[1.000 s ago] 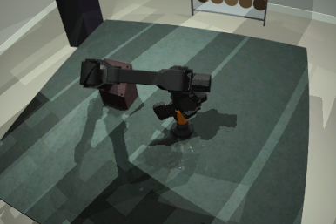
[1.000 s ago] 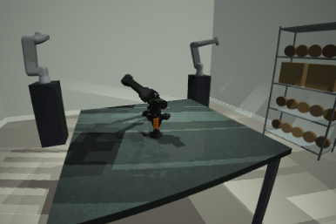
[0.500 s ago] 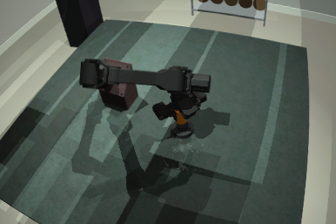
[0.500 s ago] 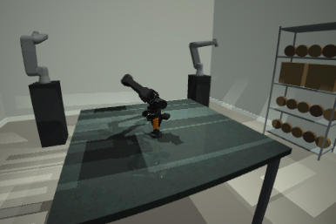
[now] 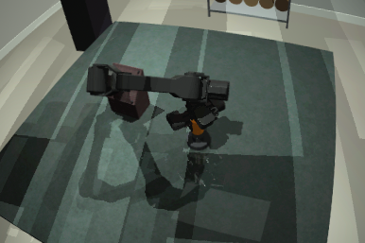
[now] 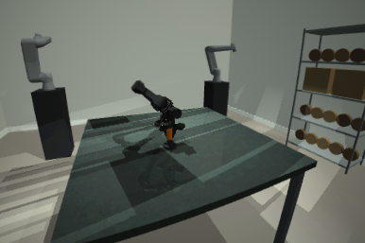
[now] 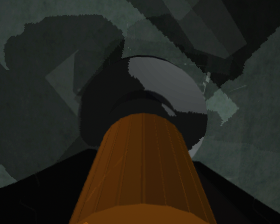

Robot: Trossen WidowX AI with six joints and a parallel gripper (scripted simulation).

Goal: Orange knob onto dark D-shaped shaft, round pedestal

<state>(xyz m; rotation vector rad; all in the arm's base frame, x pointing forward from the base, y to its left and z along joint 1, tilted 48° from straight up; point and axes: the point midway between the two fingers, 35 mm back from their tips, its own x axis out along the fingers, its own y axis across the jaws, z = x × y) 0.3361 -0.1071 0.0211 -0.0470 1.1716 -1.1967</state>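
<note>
My gripper tip is 2 cm below the orange knob. Also, from my gripper tip: round pedestal (4 cm below).
</note>
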